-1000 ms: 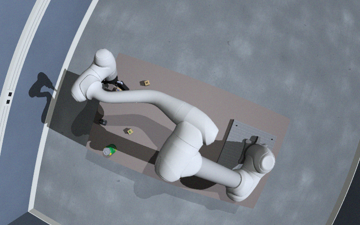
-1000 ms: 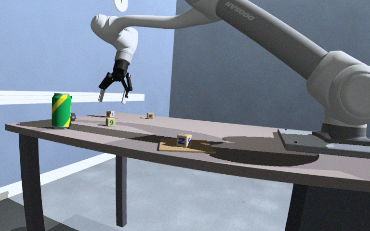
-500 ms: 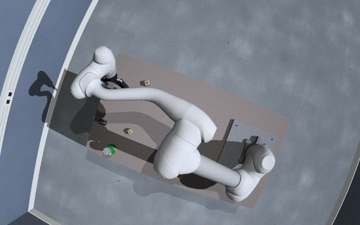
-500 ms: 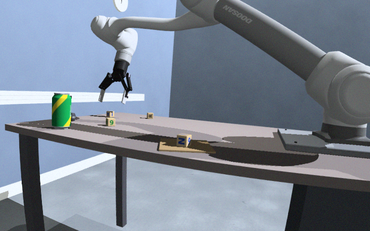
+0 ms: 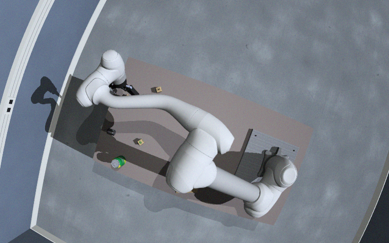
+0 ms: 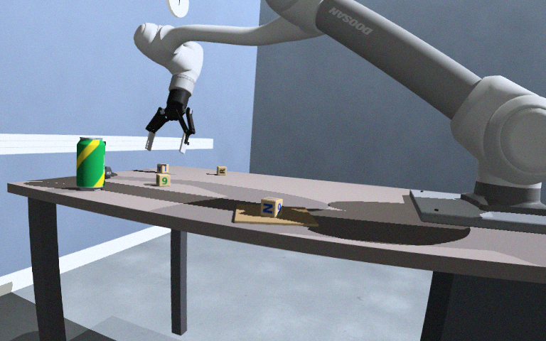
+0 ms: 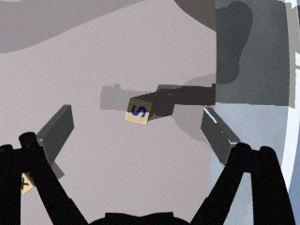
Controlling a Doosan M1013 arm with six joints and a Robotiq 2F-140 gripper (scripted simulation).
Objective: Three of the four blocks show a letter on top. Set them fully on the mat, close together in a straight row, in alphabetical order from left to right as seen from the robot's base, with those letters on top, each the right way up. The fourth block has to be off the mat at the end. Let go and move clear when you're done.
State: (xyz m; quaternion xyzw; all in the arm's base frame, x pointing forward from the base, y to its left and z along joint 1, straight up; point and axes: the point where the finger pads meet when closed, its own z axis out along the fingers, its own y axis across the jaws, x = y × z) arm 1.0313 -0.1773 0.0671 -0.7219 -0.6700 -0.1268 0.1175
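Now: the wooden block 510 mm behind my hand, 450 mm to the left of it and 70 mm below it. Round my hand: yellow can: 60 mm behind, 420 mm to the left, 20 mm below; tan mat: 510 mm behind, 430 mm to the left, 80 mm below; small dark object: 70 mm ahead, 250 mm to the left, 70 mm below.
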